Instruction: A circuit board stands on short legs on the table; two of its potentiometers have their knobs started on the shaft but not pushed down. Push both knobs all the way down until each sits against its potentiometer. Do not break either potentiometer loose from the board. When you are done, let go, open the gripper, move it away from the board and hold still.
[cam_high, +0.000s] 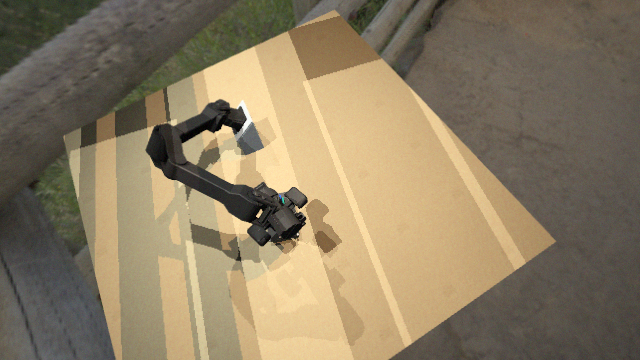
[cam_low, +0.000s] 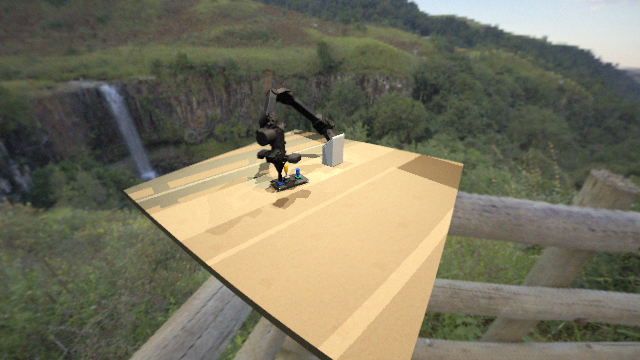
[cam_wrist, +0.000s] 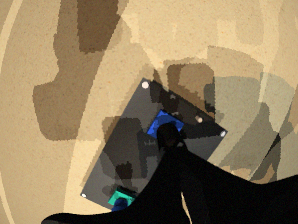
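Right now the blue potentiometer is 20 mm below my gripper tip. Also, from my gripper tip: blue knob: 90 mm behind, 20 mm to the left, 20 mm below; blue-green knob: 90 mm behind, 20 mm to the left, 20 mm below.
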